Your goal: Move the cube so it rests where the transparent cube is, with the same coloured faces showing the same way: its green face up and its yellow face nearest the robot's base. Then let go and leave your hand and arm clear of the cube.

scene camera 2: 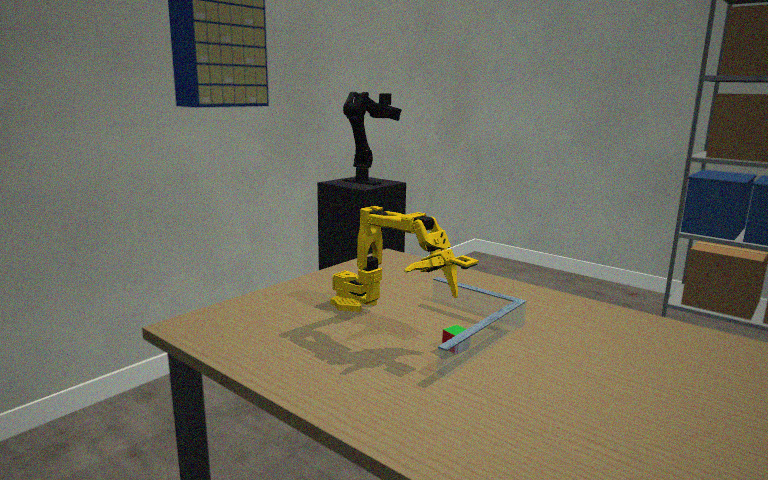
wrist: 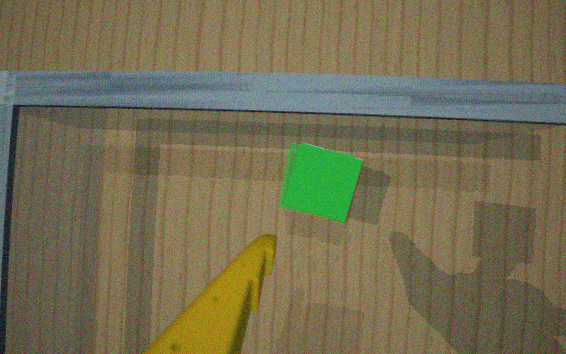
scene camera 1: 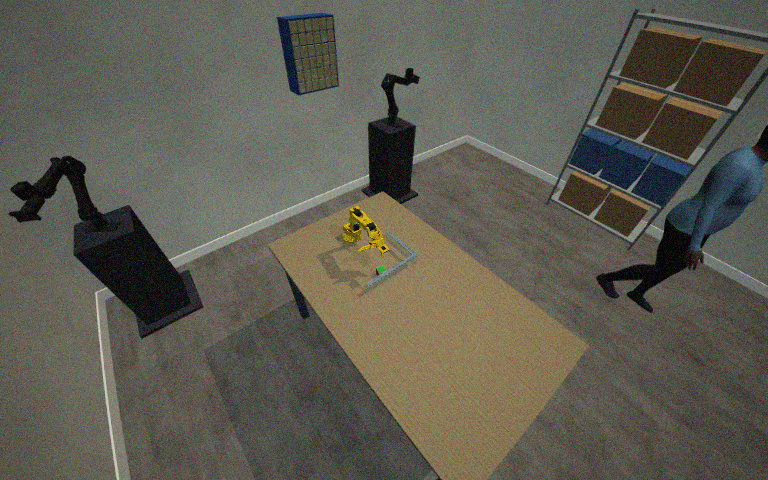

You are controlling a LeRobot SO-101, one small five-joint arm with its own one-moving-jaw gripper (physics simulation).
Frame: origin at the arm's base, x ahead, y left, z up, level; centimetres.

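Seen in the pictures: hand, tool point: (scene camera 2: 454,295) (wrist: 275,250) (scene camera 1: 381,256); arm's base, link origin: (scene camera 2: 360,305) (scene camera 1: 354,239).
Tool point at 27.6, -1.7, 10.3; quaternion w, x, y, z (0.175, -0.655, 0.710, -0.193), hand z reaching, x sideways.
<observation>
Offsets run from my tool point to a thing's middle, as dx, dy, dz. Level surfaces: height alone.
The cube @[+2.2, -2.2, -8.3] (scene camera 1: 381,270) (scene camera 2: 454,328) (wrist: 322,182) rests on the table with its green face up. A red side shows in scene camera 2; no yellow face shows. The transparent cube @[+2.2, -1.8, -8.3] (wrist: 285,180) almost coincides with it: a thin pale green strip shows along the cube's left edge in the wrist view, with nearly the same turn. My gripper (scene camera 1: 370,253) (scene camera 2: 431,283) is wide open and empty, raised above the table on the base side of the cube, apart from it. In the wrist view one notched jaw (wrist: 220,305) shows, below and left of the cube.
A low clear-walled barrier with pale blue top edges @[-4.3, +1.9, -7.3] (scene camera 1: 402,263) (scene camera 2: 487,323) (wrist: 250,93) stands just beyond the cube from the base and turns a corner. The wooden table @[dz -10.3] (scene camera 1: 453,350) (scene camera 2: 339,396) bears the arm. A person (scene camera 1: 719,192) walks on the floor at the right.
</observation>
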